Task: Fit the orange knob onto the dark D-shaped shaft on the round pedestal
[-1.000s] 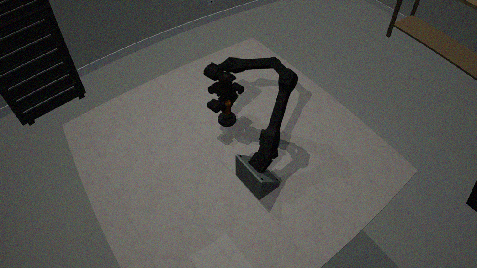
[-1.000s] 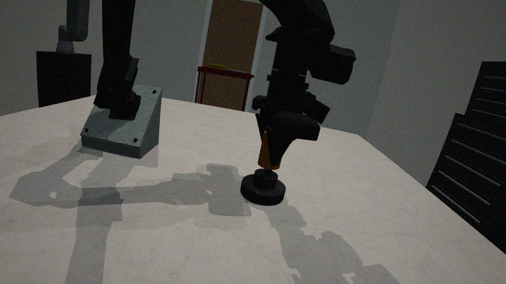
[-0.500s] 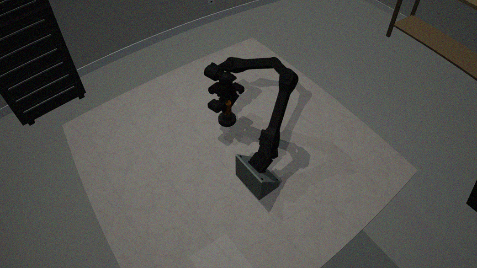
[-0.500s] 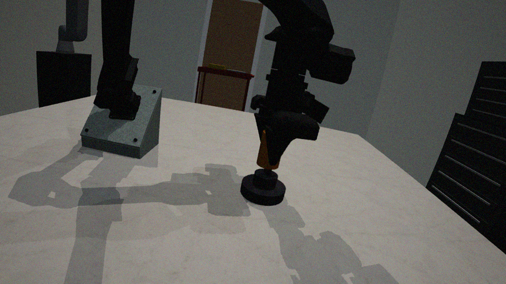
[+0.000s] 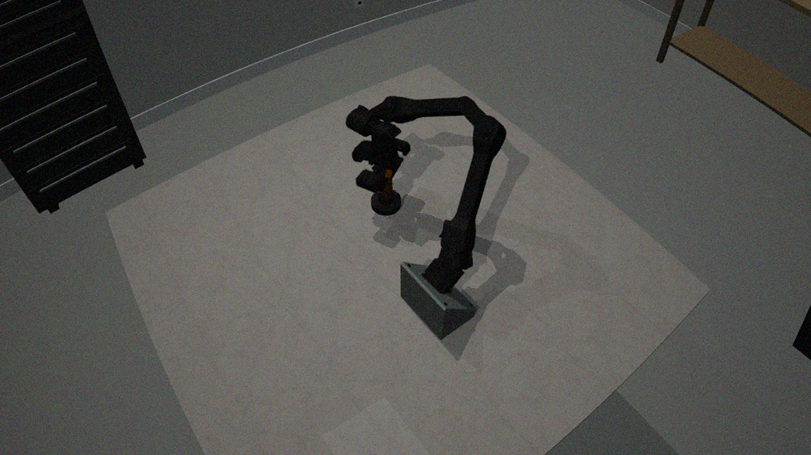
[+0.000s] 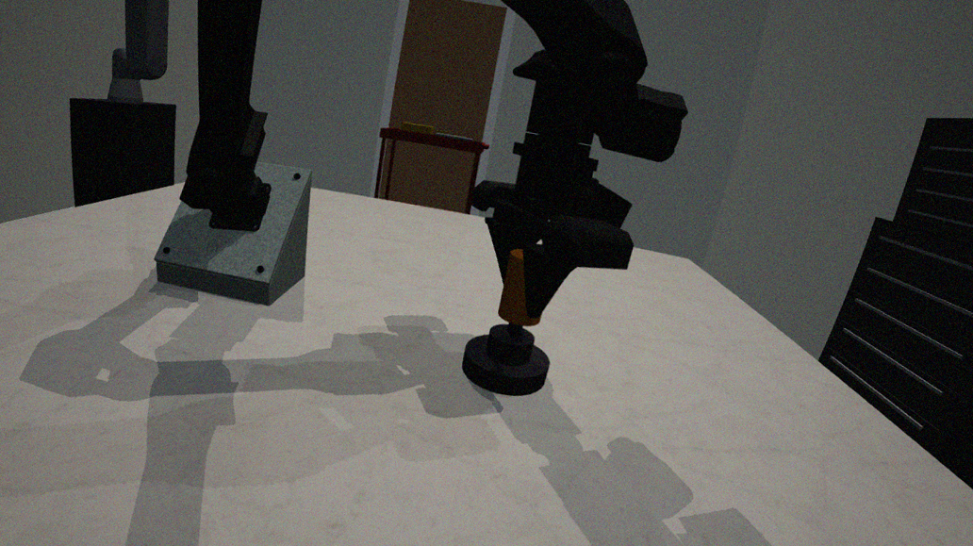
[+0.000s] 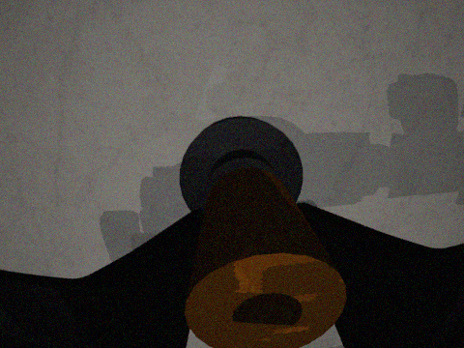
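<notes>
Now: the orange knob 20 mm above my gripper tip. The rest, counted from my gripper tip: dark round pedestal (40 mm below).
</notes>
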